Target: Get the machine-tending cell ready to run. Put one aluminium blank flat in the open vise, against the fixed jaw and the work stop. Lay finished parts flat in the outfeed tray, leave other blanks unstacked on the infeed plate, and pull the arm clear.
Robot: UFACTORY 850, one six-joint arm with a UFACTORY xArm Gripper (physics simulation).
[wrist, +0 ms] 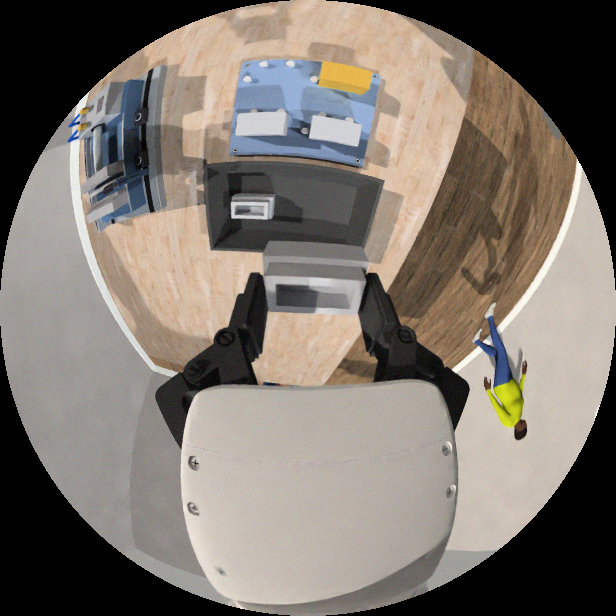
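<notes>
In the wrist view my gripper (314,295) is shut on a finished part (314,284), a grey block with a rectangular pocket, held above the near edge of the dark outfeed tray (293,206). A second pocketed finished part (251,206) lies flat in the tray's left half. Beyond it the blue infeed plate (307,112) carries two plain aluminium blanks (261,122) (335,130) side by side, unstacked, and a yellow block (344,77) at its far right corner. The vise (117,155) stands at the far left, blue and grey; its inside is hard to make out.
The wooden table has a white rim; its edge curves at right (517,310) and at lower left. A small human figure in yellow and blue (505,379) lies on the grey floor to the right.
</notes>
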